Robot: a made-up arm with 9 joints. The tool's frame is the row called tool. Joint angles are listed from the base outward.
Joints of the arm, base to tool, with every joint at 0 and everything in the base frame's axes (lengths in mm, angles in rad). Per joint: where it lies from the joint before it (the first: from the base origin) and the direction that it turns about. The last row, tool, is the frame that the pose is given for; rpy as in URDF.
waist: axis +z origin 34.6 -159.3 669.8
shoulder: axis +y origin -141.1 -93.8 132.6
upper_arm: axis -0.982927 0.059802 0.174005 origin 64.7 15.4 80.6
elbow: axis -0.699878 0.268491 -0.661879 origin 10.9 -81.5 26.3
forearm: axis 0.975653 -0.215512 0.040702 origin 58.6 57 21
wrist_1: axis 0.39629 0.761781 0.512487 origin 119.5 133 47.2
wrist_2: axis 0.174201 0.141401 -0.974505 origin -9 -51.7 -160.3
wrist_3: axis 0.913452 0.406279 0.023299 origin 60.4 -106 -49.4
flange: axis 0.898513 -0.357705 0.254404 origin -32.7 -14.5 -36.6
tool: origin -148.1 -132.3 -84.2 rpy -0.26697 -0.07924 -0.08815
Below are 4 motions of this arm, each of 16 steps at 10 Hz.
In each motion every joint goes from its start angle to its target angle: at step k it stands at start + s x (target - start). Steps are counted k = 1, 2, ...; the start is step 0. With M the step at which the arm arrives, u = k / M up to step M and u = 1 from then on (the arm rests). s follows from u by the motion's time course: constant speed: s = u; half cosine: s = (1 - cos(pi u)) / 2; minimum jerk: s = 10 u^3 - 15 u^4 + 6 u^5.
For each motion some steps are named. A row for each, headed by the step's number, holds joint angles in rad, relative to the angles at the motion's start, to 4 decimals.
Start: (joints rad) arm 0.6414 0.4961 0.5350 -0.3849 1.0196 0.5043 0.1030 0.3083 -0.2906
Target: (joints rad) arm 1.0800 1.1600 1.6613 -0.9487 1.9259 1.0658 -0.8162 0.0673 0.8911
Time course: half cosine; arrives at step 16
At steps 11, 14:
11: 0.3411 0.5164 0.8760 -0.4385 0.7049 0.4367 -0.7149 -0.1874 0.9191
14: 0.4219 0.6386 1.0834 -0.5423 0.8718 0.5401 -0.8842 -0.2318 1.1367

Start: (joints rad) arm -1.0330 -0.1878 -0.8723 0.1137 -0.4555 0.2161 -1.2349 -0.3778 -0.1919
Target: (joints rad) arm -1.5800 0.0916 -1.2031 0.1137 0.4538 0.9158 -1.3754 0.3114 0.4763
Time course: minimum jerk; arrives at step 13
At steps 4, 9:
4: -0.0949 0.0484 -0.0574 0.0000 0.1577 0.1213 -0.0244 0.1195 0.1159
9: -0.4521 0.2310 -0.2734 0.0000 0.7516 0.5784 -0.1161 0.5697 0.5523

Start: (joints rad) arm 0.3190 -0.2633 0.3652 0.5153 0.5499 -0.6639 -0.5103 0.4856 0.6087
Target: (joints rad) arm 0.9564 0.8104 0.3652 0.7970 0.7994 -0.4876 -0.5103 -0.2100 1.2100
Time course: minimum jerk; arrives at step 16
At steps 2, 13, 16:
2: 0.0102 0.0172 0.0000 0.0045 0.0040 0.0028 0.0000 -0.0112 0.0097
13: 0.6063 1.0213 0.0000 0.2680 0.2373 0.1677 0.0000 -0.6617 0.5720
16: 0.6374 1.0737 0.0000 0.2817 0.2495 0.1763 0.0000 -0.6956 0.6013

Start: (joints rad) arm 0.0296 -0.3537 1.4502 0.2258 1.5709 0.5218 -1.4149 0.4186 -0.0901
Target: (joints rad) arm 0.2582 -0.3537 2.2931 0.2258 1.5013 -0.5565 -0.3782 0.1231 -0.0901
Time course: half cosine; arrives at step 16
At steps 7, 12, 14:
7: 0.0920 0.0000 0.3392 0.0000 -0.0280 -0.4340 0.4172 -0.1189 0.0000
12: 0.1951 0.0000 0.7195 0.0000 -0.0594 -0.9204 0.8849 -0.2522 0.0000
14: 0.2199 0.0000 0.8108 0.0000 -0.0670 -1.0373 0.9972 -0.2843 0.0000

